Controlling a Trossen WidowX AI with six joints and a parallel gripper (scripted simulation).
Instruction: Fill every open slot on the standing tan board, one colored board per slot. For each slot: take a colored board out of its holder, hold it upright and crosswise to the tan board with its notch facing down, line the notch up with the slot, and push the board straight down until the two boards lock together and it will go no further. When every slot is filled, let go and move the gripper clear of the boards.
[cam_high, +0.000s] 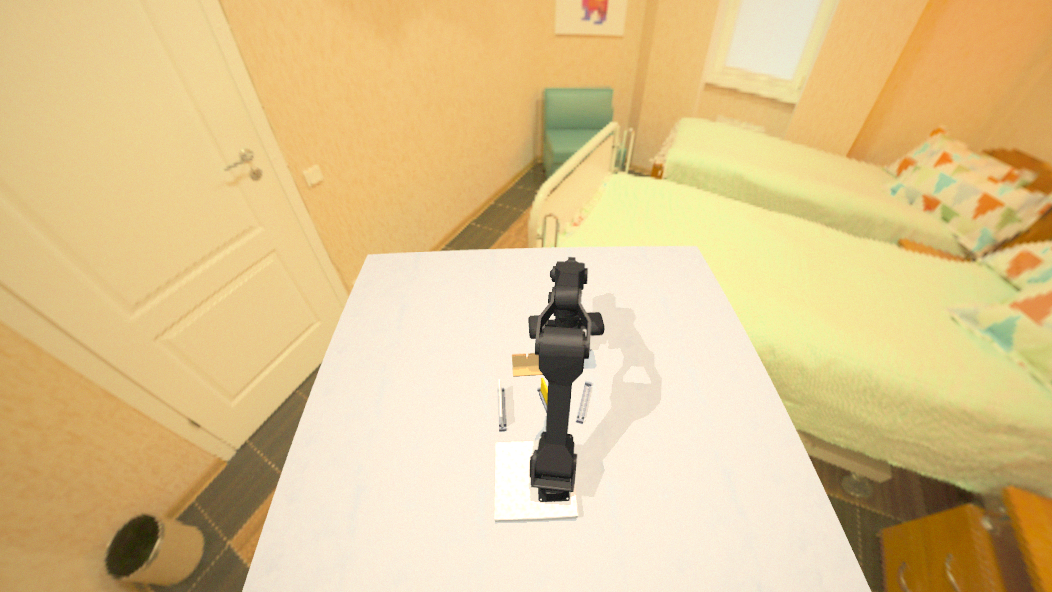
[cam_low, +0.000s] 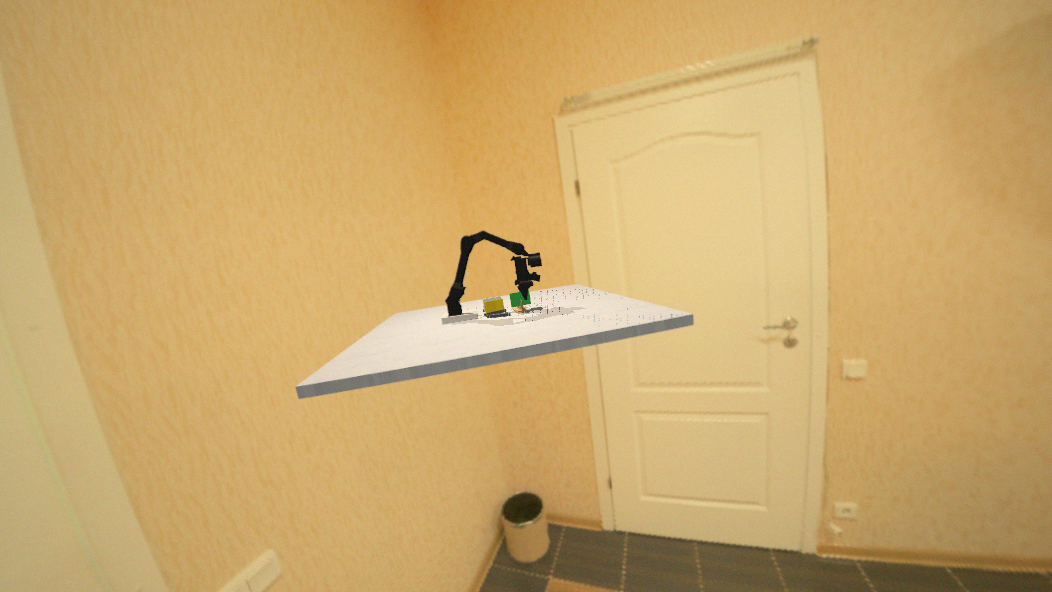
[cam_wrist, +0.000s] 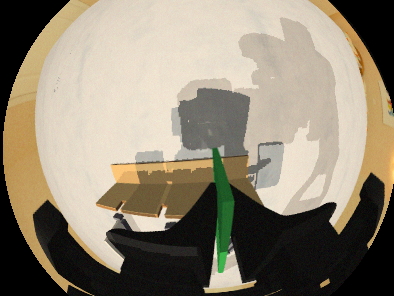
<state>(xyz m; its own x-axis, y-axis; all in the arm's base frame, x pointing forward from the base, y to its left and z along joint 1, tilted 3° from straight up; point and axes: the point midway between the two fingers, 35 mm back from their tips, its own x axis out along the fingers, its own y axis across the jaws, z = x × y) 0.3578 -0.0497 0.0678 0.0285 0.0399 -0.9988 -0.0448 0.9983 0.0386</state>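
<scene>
Now: gripper tip 3 cm past the green board. Also, from my gripper tip: yellow board 16 cm behind, 5 cm to the left, 3 cm below; tan board 5 cm to the left, 3 cm below, 3 cm behind.
</scene>
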